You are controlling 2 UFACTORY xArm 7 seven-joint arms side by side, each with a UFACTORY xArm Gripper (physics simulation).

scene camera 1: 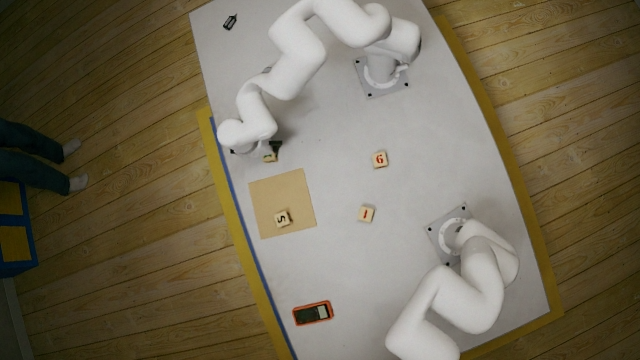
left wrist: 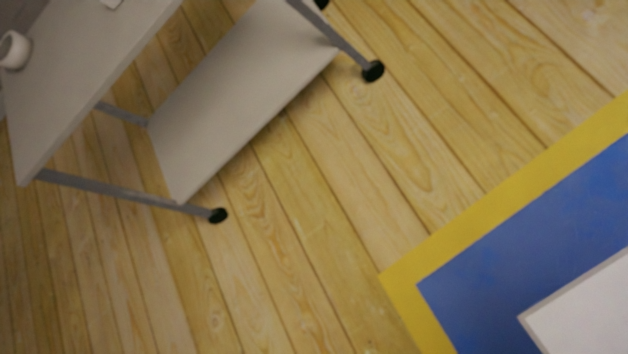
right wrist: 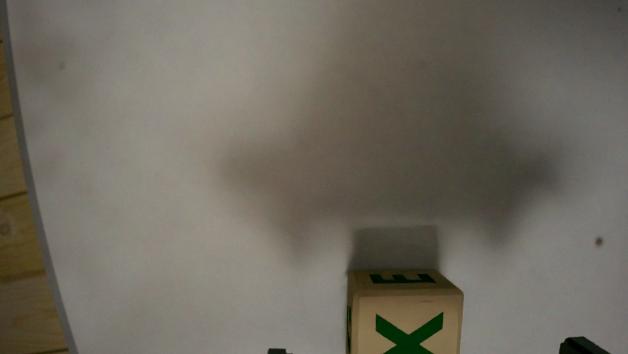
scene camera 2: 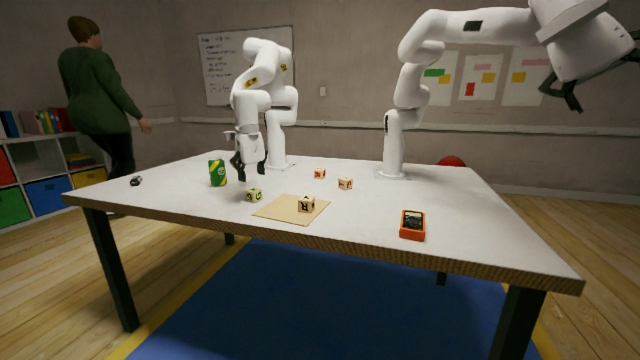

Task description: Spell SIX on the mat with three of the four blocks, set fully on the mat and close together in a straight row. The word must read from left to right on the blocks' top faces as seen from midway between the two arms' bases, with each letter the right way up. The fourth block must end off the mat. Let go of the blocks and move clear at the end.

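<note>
The tan mat (scene camera 1: 270,190) (scene camera 2: 285,214) holds the S block (scene camera 1: 282,219) (scene camera 2: 306,204); its black S lies sideways in scene camera 1. The X block (scene camera 1: 270,158) (scene camera 2: 253,195) (right wrist: 407,322), green X up, sits on the table just off the mat. The I block (scene camera 1: 365,214) (scene camera 2: 345,183), with a red bar on top, and a block with a red 6-like character (scene camera 1: 379,159) (scene camera 2: 319,173) lie off the mat. My right gripper (scene camera 2: 251,176) (right wrist: 425,348) is open above the X block, which lies between the fingers' lines. My left gripper (scene camera 2: 606,82) is open and empty, raised high.
A green can (scene camera 2: 217,173) stands near the right arm. An orange multimeter (scene camera 1: 313,313) (scene camera 2: 412,225) lies beyond the mat from the X block. A small dark object (scene camera 1: 230,22) (scene camera 2: 136,180) lies near a table corner. A cart (left wrist: 245,100) shows in the left wrist view.
</note>
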